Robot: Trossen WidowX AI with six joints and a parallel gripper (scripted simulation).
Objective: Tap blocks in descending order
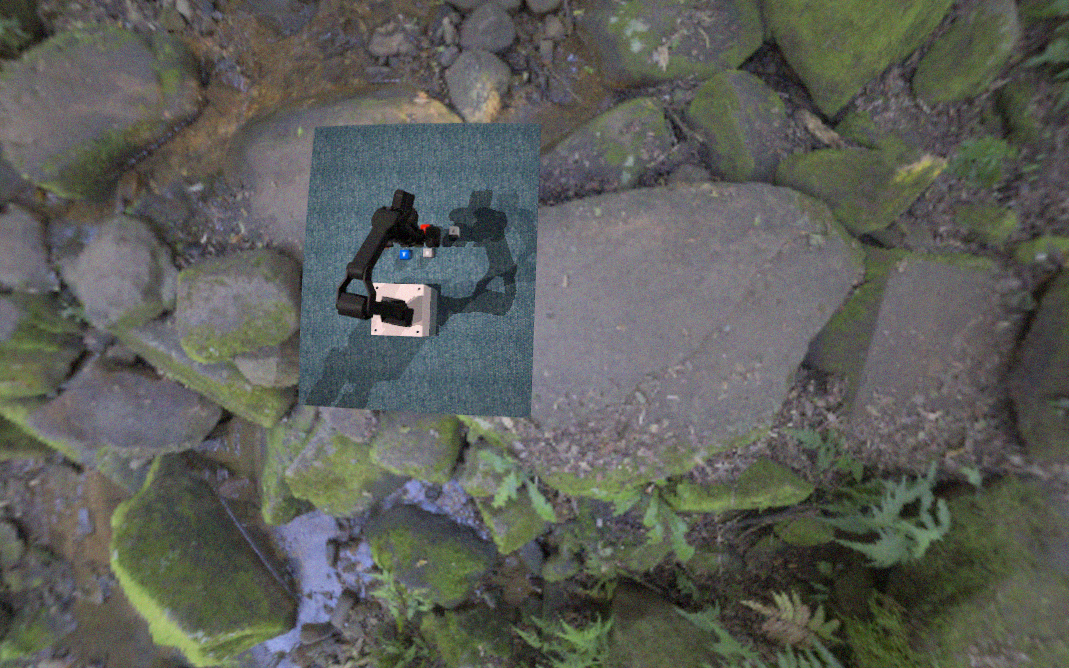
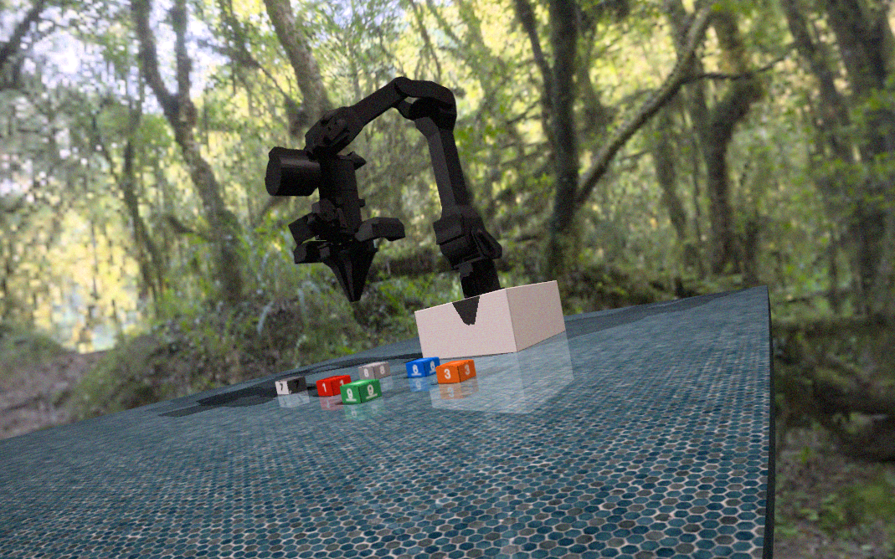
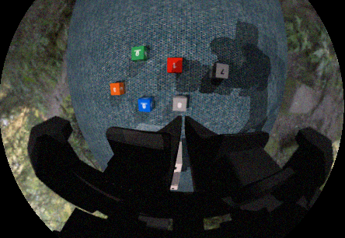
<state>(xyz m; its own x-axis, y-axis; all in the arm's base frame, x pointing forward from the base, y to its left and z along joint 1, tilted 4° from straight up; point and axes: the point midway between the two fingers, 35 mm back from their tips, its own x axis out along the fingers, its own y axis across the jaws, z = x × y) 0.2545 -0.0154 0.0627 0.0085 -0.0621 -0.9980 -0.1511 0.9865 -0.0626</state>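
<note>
Now: gripper tip 10 cm above the white block, 9 cm short of it and 8 cm to the left of it. Round my gripper tip: blue block (10 cm below, 9 cm to the left, 3 cm behind); then red block (10 cm below, 7 cm ahead, 3 cm to the left); then grey block (10 cm below, 1 cm behind).
</note>
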